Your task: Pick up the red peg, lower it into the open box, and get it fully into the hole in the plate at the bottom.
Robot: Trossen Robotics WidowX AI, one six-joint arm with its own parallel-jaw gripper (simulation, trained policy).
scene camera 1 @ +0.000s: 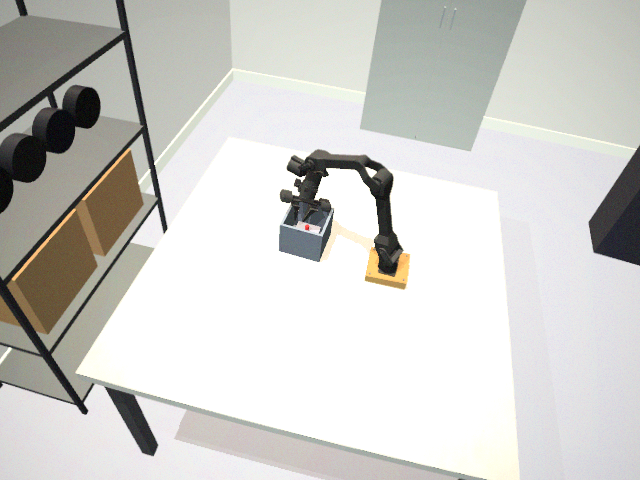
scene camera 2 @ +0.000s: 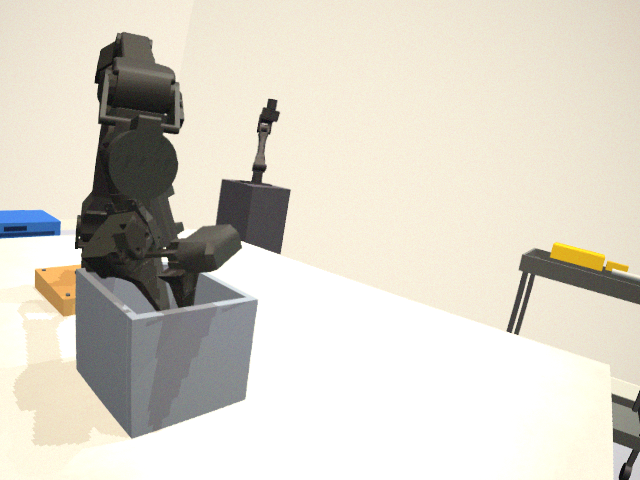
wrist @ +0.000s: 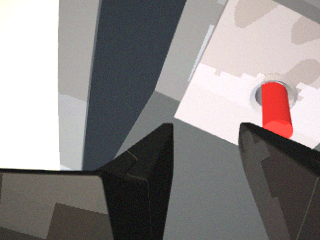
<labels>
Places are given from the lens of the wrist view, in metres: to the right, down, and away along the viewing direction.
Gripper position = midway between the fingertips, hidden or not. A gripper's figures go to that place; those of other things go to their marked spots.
my gripper (wrist: 205, 133): 0.02, 0.01, 0.10
red peg (wrist: 276, 117): 0.05, 0.00, 0.11
grey box (wrist: 119, 77): -0.01, -0.01, 0.09
The marked spots on the red peg and the grey box are 0.07 m apart.
</labels>
